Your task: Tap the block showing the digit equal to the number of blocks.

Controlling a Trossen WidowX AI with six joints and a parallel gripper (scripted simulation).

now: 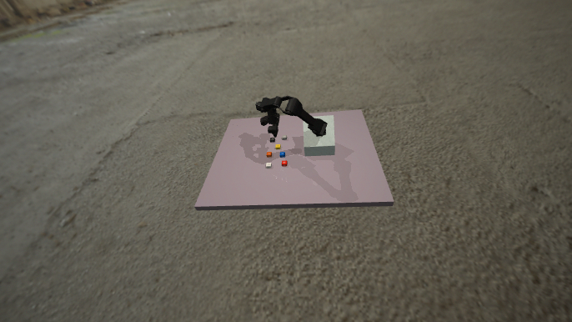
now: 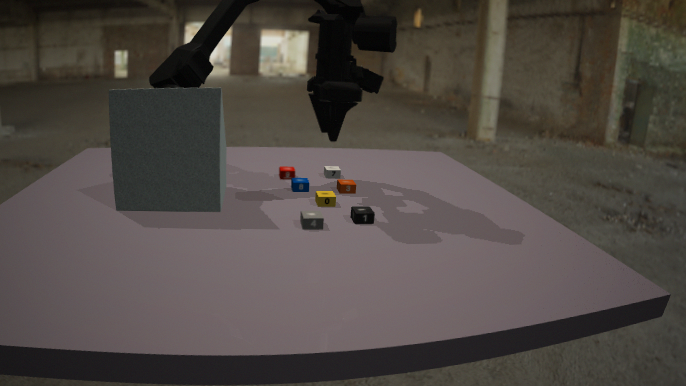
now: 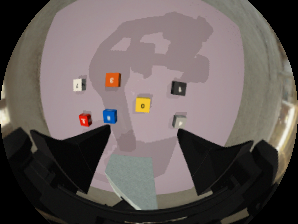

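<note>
Right now my gripper tip is 6 cm short of the white block, 18 cm to the right of it and 12 cm above it. The rest, counted from my gripper tip: blue block: 3 cm behind, 9 cm to the left, 12 cm below; yellow block: 12 cm below; black block: 4 cm ahead, 8 cm to the right, 12 cm below.
</note>
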